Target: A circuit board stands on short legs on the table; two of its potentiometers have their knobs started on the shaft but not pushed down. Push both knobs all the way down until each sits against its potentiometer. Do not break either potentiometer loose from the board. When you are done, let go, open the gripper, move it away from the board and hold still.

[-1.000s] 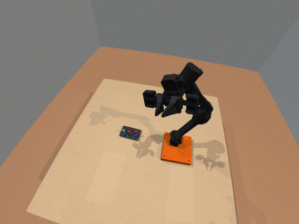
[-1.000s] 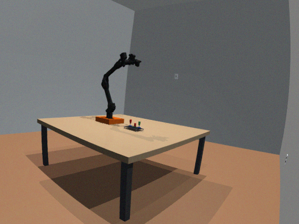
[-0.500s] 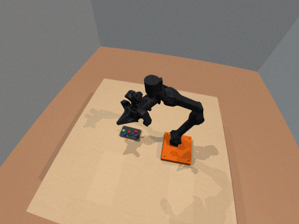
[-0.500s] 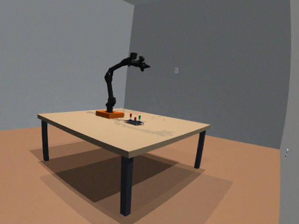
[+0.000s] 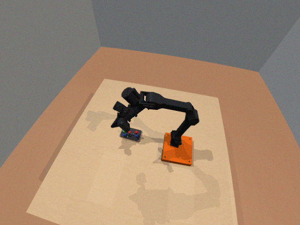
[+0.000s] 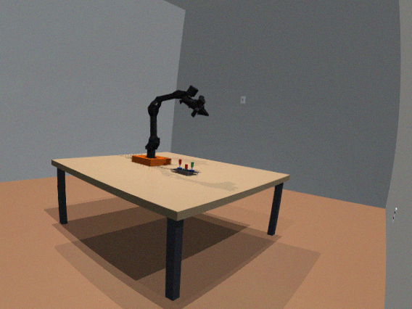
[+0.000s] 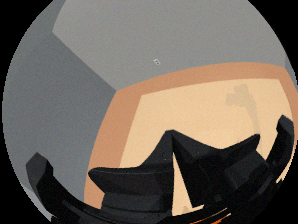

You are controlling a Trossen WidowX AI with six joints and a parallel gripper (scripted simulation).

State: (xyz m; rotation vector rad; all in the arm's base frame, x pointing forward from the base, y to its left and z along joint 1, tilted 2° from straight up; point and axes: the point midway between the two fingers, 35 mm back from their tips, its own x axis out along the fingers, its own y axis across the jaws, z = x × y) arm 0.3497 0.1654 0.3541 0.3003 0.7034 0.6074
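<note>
Right now the red knob is 6 cm behind my gripper tip, 17 cm to the right of it and 32 cm below it. Round my gripper tip: green knob (3 cm ahead, 15 cm to the right, 32 cm below).
</note>
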